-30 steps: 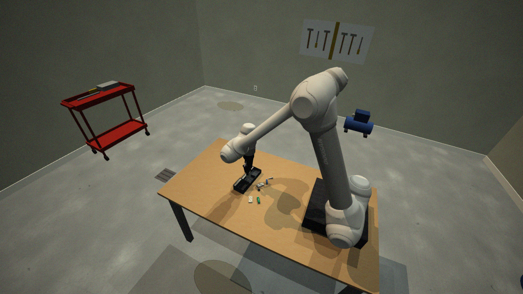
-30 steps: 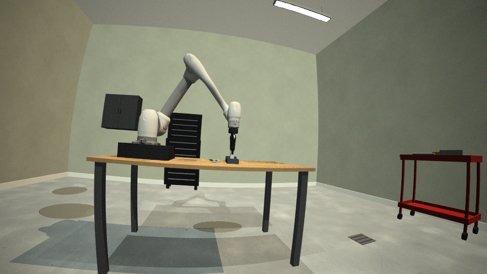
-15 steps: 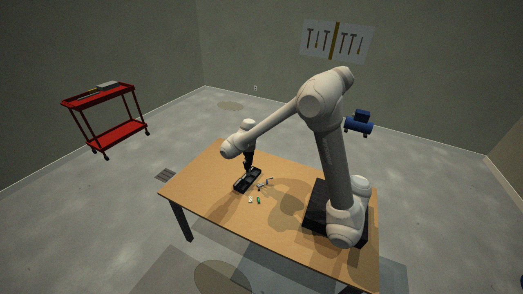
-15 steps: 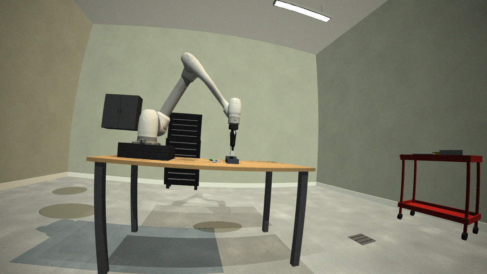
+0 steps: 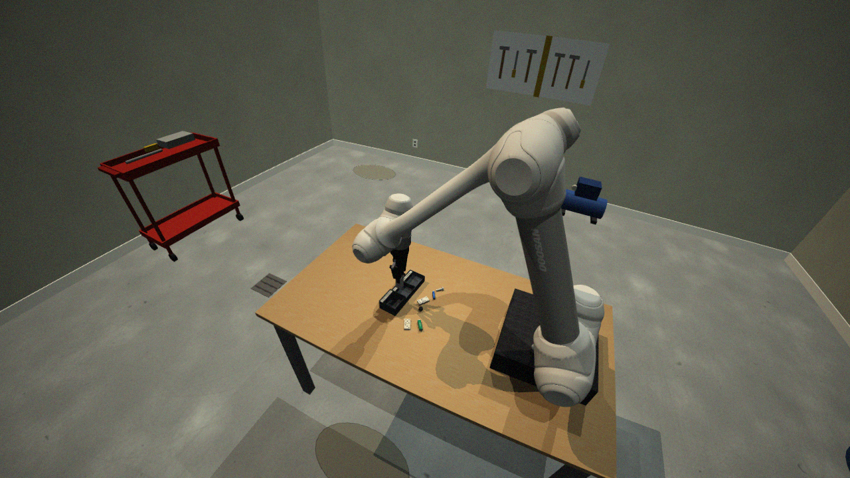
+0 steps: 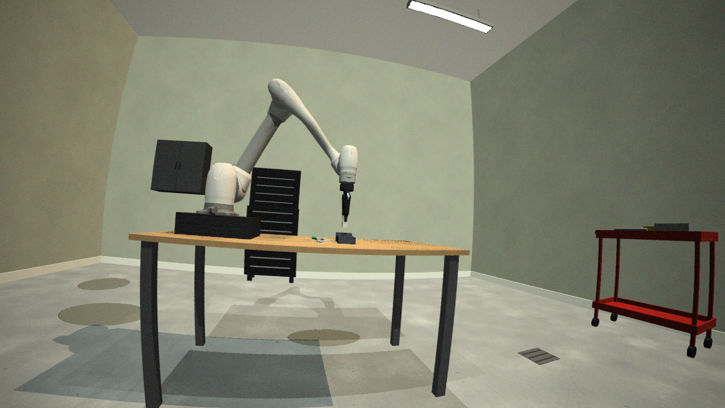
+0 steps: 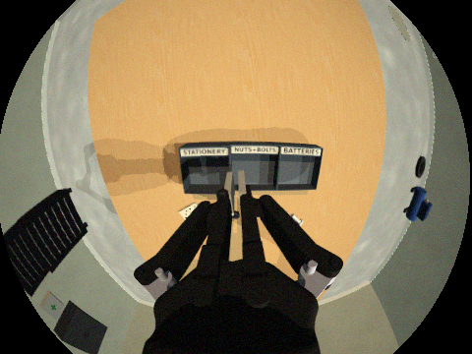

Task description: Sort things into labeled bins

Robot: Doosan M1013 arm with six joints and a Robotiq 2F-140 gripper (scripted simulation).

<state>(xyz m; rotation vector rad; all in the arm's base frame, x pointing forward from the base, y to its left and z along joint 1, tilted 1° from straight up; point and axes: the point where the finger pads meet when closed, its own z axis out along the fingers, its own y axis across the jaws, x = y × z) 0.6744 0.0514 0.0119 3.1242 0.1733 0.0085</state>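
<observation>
My gripper is now 160 mm past the green battery, 100 mm above it and 80 mm to the right of it. Also, from my hand: domino (100 mm below, 100 mm behind, 40 mm to the right); black nut (110 mm behind, 100 mm below); black bin row (90 mm below, 30 mm to the right).
</observation>
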